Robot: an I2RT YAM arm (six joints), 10 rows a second.
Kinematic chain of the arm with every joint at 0, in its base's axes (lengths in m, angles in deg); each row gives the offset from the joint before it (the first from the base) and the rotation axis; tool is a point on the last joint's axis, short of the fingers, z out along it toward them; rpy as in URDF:
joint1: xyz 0 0 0.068 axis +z
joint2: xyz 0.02 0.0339 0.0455 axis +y
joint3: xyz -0.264 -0.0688 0 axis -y
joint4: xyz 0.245 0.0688 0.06 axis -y
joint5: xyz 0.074 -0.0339 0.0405 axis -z
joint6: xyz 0.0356 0 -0.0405 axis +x
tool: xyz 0 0 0 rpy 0 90 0
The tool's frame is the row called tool.
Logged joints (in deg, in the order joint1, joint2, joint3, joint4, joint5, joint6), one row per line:
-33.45, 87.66, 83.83, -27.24, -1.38, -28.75
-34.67, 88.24, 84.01, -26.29, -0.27, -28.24
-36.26, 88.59, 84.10, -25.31, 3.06, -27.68
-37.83, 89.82, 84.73, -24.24, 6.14, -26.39
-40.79, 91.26, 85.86, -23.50, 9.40, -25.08
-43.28, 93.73, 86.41, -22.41, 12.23, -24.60
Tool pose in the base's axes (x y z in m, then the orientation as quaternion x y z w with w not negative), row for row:
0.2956, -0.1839, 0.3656, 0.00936, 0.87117, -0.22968, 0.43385
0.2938, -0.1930, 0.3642, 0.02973, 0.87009, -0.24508, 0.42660
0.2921, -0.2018, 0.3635, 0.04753, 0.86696, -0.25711, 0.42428
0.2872, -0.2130, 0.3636, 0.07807, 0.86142, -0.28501, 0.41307
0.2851, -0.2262, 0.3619, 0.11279, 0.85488, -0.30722, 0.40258
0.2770, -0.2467, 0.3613, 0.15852, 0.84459, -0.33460, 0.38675
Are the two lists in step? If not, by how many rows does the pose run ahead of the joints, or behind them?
The pose runs 1 row behind the joints: the pose in row i belongs to the joints in row i - 1.
